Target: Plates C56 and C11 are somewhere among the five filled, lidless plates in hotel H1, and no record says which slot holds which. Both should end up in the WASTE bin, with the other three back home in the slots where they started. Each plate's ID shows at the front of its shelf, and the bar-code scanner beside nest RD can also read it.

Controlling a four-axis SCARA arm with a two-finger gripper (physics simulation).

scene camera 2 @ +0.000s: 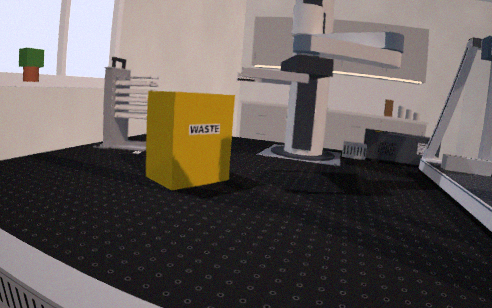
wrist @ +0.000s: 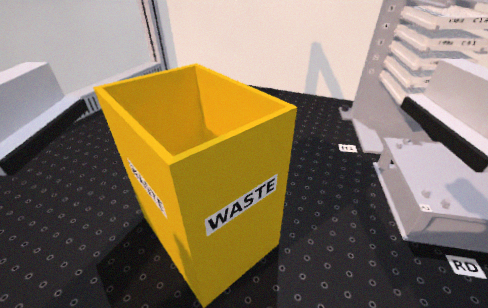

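Pixels of known places: gripper, fingertip midpoint: [scene camera 2: 239, 74] [wrist: 243, 85]; arm's base, origin of the base link: [scene camera 2: 302, 156].
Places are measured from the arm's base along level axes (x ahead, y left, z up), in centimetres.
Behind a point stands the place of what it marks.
Observation:
The yellow WASTE bin [scene camera 2: 202, 155] @(y -14.8, x 57.8, z 8.0 cm) [wrist: 240, 170] @(y -16.1, x 47.9, z 17.8 cm) stands upright; no plate shows in the visible part of its inside. Hotel H1 [scene camera 2: 116, 107] [wrist: 370, 85] @(y -60.9, x 37.0, z 10.1 cm) holds several stacked pale plates [wrist: 440, 42] @(y -49.4, x 30.8, z 21.5 cm). The upper ones show ID text at their fronts, too blurred to read surely; the right finger partly covers the lower ones. Nest RD [wrist: 425, 165] @(y -38.7, x 28.5, z 7.3 cm) is a grey block with small pins, its right part cut off by the view. My gripper [scene camera 2: 272, 76] [wrist: 243, 85] @(y -12.1, x 45.8, z 26.5 cm) is open and empty, its fingers wide apart at the left and right of the wrist view, above bin height. The scanner cannot be made out.
The arm's column [scene camera 2: 320, 110] @(y 5.4, x 5.2, z 18.8 cm) stands behind and right of the bin. A slanted grey frame [scene camera 2: 452, 100] @(y 52.2, x 9.9, z 28.4 cm) is at the far right, with a dark vented unit [scene camera 2: 387, 145] @(y 33.1, x -3.5, z 8.4 cm) behind. In the wrist view the bin lies between hotel H1 and a slotted edge strip [wrist: 92, 103] @(y -40.6, x 100.4, z 3.3 cm).

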